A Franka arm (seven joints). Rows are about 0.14 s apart.
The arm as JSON. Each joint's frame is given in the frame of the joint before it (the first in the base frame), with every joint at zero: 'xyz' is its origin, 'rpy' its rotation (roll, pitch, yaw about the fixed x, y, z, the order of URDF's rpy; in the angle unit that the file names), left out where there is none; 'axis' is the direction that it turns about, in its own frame. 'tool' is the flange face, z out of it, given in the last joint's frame.
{
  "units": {
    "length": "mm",
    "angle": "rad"
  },
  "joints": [
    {
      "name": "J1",
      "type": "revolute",
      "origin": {
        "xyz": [
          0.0,
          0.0,
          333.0
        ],
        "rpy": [
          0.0,
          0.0,
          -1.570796
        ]
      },
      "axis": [
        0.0,
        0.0,
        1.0
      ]
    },
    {
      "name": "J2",
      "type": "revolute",
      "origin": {
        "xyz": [
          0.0,
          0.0,
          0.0
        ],
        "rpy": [
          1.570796,
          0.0,
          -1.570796
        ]
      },
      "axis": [
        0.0,
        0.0,
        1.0
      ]
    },
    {
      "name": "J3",
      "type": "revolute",
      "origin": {
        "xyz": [
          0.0,
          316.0,
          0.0
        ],
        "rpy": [
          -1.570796,
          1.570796,
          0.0
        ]
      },
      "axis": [
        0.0,
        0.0,
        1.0
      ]
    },
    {
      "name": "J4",
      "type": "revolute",
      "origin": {
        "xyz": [
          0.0,
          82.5,
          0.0
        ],
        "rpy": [
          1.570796,
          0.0,
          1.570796
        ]
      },
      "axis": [
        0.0,
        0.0,
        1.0
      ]
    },
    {
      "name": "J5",
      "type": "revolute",
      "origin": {
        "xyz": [
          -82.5,
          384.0,
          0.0
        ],
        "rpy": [
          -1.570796,
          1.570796,
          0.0
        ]
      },
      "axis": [
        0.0,
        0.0,
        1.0
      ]
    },
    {
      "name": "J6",
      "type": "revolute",
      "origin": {
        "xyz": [
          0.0,
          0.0,
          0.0
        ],
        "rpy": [
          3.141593,
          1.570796,
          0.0
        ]
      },
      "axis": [
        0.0,
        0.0,
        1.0
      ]
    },
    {
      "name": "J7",
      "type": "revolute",
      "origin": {
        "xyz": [
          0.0,
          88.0,
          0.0
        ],
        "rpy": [
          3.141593,
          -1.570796,
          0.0
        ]
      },
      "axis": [
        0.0,
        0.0,
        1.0
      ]
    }
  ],
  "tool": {
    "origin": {
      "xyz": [
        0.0,
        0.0,
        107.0
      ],
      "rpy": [
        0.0,
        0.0,
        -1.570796
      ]
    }
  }
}
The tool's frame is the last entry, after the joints.
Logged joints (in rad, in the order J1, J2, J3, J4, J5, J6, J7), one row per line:
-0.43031 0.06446 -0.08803 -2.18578 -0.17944 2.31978 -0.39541
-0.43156 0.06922 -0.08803 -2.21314 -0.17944 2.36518 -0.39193
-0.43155 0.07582 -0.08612 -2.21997 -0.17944 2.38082 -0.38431
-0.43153 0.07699 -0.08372 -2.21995 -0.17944 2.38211 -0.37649
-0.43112 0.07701 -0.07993 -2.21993 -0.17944 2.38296 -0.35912
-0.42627 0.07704 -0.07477 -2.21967 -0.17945 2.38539 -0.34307
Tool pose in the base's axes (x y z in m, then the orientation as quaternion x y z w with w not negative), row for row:
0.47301 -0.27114 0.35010 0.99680 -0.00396 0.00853 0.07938
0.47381 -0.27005 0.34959 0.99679 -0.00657 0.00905 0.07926
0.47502 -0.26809 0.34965 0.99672 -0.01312 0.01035 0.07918
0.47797 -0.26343 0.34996 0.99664 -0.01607 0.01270 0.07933
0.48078 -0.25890 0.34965 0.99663 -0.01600 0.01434 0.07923
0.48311 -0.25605 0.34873 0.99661 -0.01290 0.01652 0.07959
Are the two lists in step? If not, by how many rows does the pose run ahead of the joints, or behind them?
The pose runs 2 rows ahead of the joints: the pose in row i belongs to the joints in row i + 2.
